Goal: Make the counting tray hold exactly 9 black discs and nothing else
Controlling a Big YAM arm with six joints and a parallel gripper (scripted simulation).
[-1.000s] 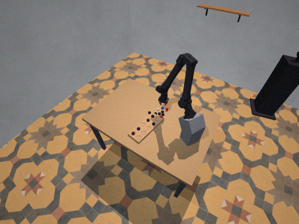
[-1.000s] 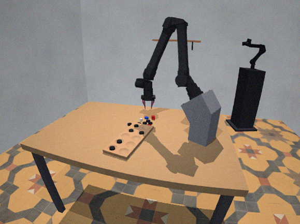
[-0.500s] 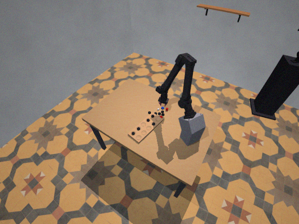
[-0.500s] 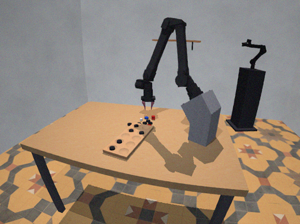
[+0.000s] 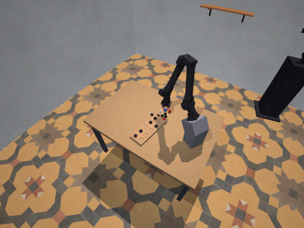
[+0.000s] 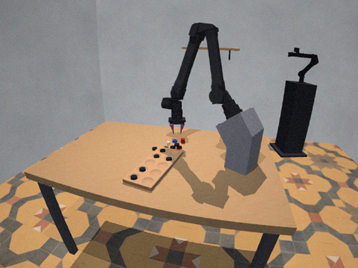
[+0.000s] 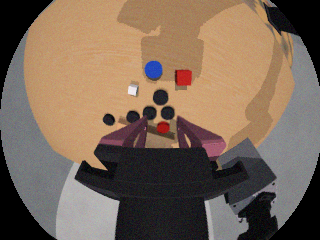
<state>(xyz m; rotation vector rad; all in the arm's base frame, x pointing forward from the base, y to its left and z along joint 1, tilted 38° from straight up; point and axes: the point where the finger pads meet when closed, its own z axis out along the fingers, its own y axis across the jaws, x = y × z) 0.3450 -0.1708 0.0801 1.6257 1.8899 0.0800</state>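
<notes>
My hand is 60 mm short of the small white piece, 20 mm to the left of it and 80 mm above it. Round my hand: red disc: 10 mm behind, 80 mm to the left, 80 mm below; blue disc: 20 mm ahead, 60 mm to the right, 80 mm below; red cube: 40 mm behind, 50 mm to the right, 80 mm below.
</notes>
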